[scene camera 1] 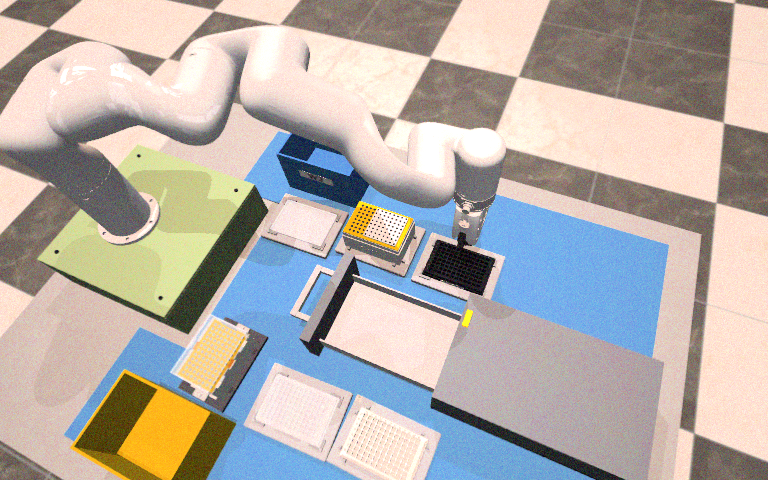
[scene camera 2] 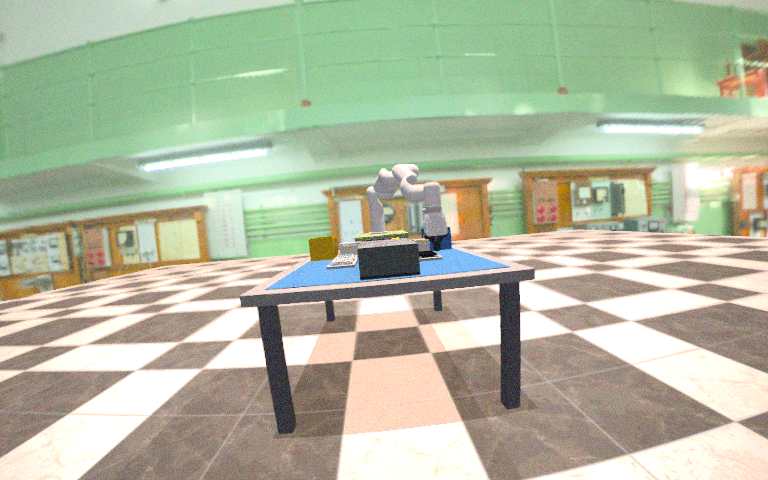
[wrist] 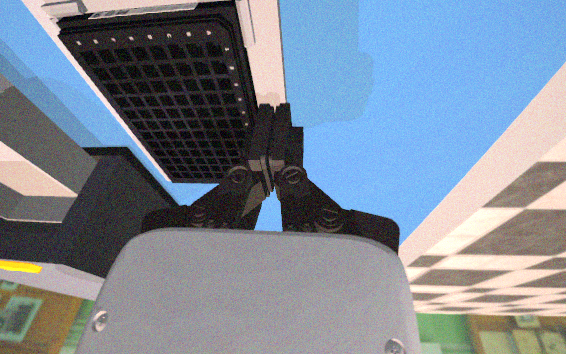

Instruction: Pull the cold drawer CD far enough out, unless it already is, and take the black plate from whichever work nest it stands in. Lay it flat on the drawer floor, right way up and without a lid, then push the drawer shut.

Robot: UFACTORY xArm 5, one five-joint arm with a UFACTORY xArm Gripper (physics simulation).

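Frame: origin at the arm's base, x ahead, y left, z up, level; centimetres.
Seen in the pictures: gripper, fingertip midpoint: [scene camera 1: 465,241] [scene camera 2: 437,251] [wrist: 278,122]; arm's base at its link origin: [scene camera 1: 130,219] [scene camera 2: 378,233].
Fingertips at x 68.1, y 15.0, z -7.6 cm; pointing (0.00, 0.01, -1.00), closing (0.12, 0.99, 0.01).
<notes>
Offsets run from my fingertips to a thing's top centre. "spot": to the spot under its first point.
The black plate {dx -0.2, dy -5.7, dz -0.1 cm} [scene camera 1: 459,266] [wrist: 170,95] lies flat, wells up and without a lid, in a pale work nest [scene camera 1: 420,275] [wrist: 268,75] behind the drawer. My gripper [scene camera 1: 462,244] [wrist: 278,122] is shut and empty. Its fingertips are at the plate's long far side, over the nest's rim in the wrist view; whether they touch is unclear. In scene camera 2 the gripper [scene camera 2: 436,247] is small. The cold drawer {spot: dx -10.6, dy -21.3, dz -0.9 cm} [scene camera 1: 390,325] is pulled out of its grey housing {spot: dx +18.7, dy -27.0, dz +7.5 cm} [scene camera 1: 555,384], and its pale floor is bare. The drawer's front panel [scene camera 1: 331,305] carries a frame-shaped handle {spot: dx -27.3, dy -21.3, dz +4.9 cm} [scene camera 1: 303,294].
A tip box {dx -17.9, dy -2.9, dz +5.0 cm} [scene camera 1: 378,226] and a white plate {dx -35.7, dy -2.8, dz -0.7 cm} [scene camera 1: 303,223] stand in nests left of the black plate. A blue bin {dx -33.7, dy +12.3, dz +9.3 cm} [scene camera 1: 322,178] is behind them. In front are a yellow bin {dx -42.9, dy -50.9, dz +9.3 cm} [scene camera 1: 164,433], a dark-based rack {dx -40.2, dy -35.9, dz +5.0 cm} [scene camera 1: 212,356], a clear plate {dx -22.7, dy -40.4, dz -0.1 cm} [scene camera 1: 298,408] and a cream plate {dx -6.0, dy -42.3, dz -0.1 cm} [scene camera 1: 385,444].
</notes>
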